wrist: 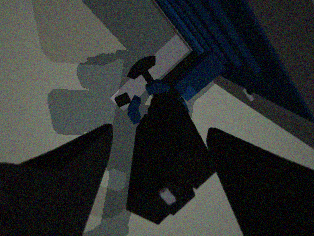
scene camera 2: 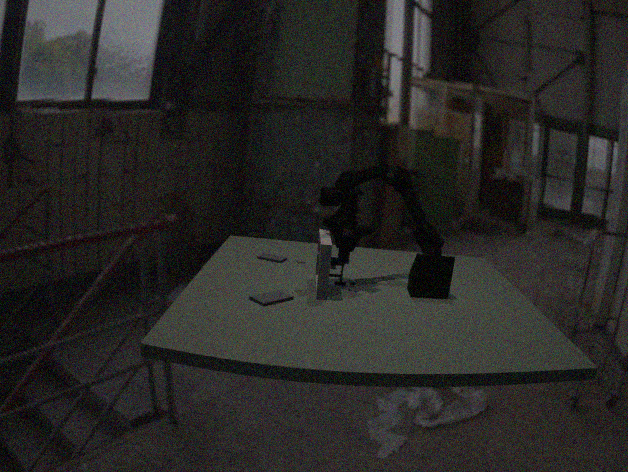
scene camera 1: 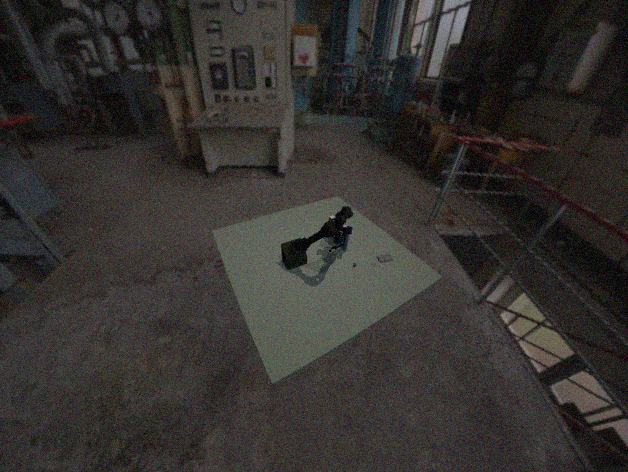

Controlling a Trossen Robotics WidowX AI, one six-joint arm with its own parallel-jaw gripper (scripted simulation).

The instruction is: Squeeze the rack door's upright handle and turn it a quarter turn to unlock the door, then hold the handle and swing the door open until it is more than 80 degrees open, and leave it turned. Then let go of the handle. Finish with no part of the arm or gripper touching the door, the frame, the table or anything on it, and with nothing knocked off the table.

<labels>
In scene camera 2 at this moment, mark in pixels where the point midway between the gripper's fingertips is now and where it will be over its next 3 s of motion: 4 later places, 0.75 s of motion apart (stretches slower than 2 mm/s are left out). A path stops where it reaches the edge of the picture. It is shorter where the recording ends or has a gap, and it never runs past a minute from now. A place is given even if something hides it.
My gripper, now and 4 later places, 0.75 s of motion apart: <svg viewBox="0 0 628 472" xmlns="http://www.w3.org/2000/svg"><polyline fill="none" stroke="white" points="344,250 349,251 361,253 371,256 379,261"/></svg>
</labels>
